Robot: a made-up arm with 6 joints. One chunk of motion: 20 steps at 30 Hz.
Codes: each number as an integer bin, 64 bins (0 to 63) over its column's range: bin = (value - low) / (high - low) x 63, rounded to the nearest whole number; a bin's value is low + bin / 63 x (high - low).
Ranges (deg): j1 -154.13..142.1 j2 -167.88..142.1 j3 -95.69..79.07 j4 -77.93..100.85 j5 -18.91..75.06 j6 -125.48..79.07
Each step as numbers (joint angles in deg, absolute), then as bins.
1 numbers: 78.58 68.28 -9.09 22.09 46.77 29.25
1 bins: 49 48 31 35 44 48
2 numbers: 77.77 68.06 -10.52 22.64 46.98 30.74
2 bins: 49 48 31 35 44 48
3 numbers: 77.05 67.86 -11.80 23.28 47.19 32.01
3 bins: 49 48 30 36 44 49
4 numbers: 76.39 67.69 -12.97 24.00 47.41 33.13
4 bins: 49 48 30 36 44 49
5 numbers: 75.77 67.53 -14.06 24.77 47.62 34.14
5 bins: 49 48 29 36 45 49
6 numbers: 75.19 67.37 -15.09 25.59 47.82 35.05
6 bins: 49 48 29 36 45 49
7 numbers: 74.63 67.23 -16.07 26.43 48.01 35.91
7 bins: 49 48 29 37 45 50
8 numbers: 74.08 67.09 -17.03 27.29 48.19 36.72
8 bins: 49 48 28 37 45 50
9 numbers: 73.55 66.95 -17.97 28.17 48.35 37.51
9 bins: 48 48 28 37 45 50
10 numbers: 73.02 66.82 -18.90 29.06 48.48 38.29
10 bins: 48 48 28 38 45 50
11 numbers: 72.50 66.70 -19.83 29.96 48.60 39.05
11 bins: 48 48 27 38 45 51
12 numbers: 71.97 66.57 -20.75 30.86 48.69 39.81
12 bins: 48 48 27 38 45 51
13 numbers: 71.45 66.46 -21.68 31.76 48.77 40.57
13 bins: 48 48 27 39 45 51
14 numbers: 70.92 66.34 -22.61 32.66 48.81 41.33
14 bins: 48 48 26 39 45 51
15 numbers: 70.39 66.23 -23.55 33.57 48.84 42.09
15 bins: 48 48 26 39 45 52
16 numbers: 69.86 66.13 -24.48 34.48 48.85 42.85
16 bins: 48 48 26 40 45 52
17 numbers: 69.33 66.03 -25.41 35.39 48.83 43.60
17 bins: 48 48 25 40 45 52
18 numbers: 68.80 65.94 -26.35 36.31 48.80 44.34
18 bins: 47 48 25 40 45 52
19 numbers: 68.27 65.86 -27.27 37.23 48.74 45.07
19 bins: 47 48 25 41 45 53
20 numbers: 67.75 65.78 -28.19 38.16 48.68 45.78
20 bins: 47 47 24 41 45 53
